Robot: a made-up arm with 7 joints.
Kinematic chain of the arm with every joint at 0, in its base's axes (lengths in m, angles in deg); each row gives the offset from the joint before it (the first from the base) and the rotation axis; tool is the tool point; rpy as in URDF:
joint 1: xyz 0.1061 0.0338 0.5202 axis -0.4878 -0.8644 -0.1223
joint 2: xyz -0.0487 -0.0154 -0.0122 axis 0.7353 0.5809 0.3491
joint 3: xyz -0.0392 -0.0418 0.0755 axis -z
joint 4: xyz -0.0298 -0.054 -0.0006 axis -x
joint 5: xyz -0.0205 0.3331 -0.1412 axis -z
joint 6: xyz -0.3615 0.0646 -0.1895 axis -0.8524 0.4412 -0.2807
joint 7: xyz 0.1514 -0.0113 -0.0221 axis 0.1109 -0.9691 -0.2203
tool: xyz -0.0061 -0.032 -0.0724 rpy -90 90 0
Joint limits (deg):
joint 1: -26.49..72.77
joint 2: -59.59..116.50
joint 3: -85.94..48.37
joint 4: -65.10..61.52
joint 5: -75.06..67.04
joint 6: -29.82..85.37
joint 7: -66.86..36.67
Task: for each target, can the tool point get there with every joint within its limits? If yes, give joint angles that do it. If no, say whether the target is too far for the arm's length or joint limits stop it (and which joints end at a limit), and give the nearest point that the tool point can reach.
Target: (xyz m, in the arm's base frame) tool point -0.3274 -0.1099 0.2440
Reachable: yes | joints -14.49 -25.18 -26.99 3.90 -13.22 74.75 -16.81
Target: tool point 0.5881 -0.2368 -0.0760
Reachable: no: joint limits stop it (at a limit: joint 1, joint 2, joint 5) | nearest point 0.5115 -0.2003 -0.0076 | short by 0.109 m
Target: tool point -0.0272 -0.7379 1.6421
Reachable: no: too far | nearest point -0.0142 -0.4192 1.1396 | short by 0.595 m
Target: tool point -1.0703 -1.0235 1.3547
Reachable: no: too far | nearest point -0.4213 -0.4257 0.9102 | short by 0.988 m
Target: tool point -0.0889 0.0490 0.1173
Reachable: yes | joints 13.92 67.06 -71.28 18.49 -54.46 38.31 6.94
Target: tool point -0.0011 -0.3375 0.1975
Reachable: yes | joints -7.08 -22.27 -48.46 32.99 -43.93 16.37 17.41
